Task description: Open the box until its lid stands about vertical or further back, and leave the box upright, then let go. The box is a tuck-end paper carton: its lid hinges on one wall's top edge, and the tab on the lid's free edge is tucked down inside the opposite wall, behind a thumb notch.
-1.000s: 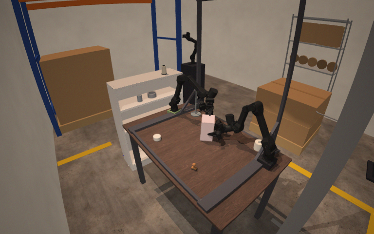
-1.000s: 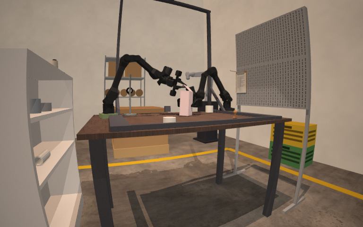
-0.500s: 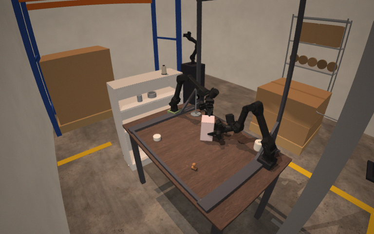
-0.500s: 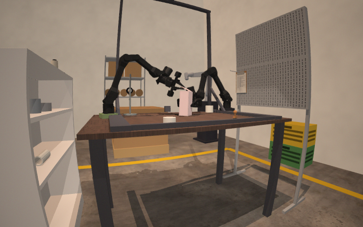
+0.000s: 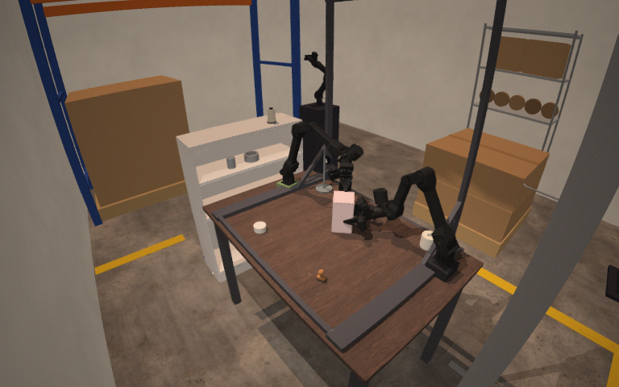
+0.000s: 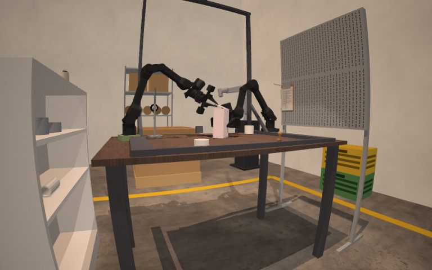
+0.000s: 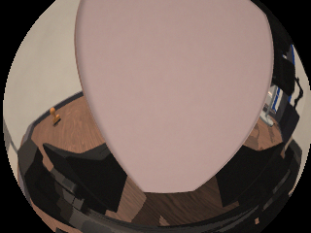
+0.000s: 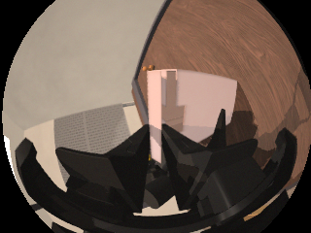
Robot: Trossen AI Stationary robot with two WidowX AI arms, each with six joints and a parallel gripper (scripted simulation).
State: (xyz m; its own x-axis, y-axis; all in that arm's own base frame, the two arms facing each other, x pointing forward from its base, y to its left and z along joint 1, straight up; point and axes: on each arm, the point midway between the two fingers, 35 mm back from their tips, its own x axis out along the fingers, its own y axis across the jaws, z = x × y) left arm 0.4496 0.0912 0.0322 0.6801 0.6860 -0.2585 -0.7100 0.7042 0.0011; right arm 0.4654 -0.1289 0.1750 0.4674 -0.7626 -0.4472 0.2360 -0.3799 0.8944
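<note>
Now: the pale pink carton 4 cm above my left hand, 3 cm ahead of it and 2 cm to the right of it.
</note>
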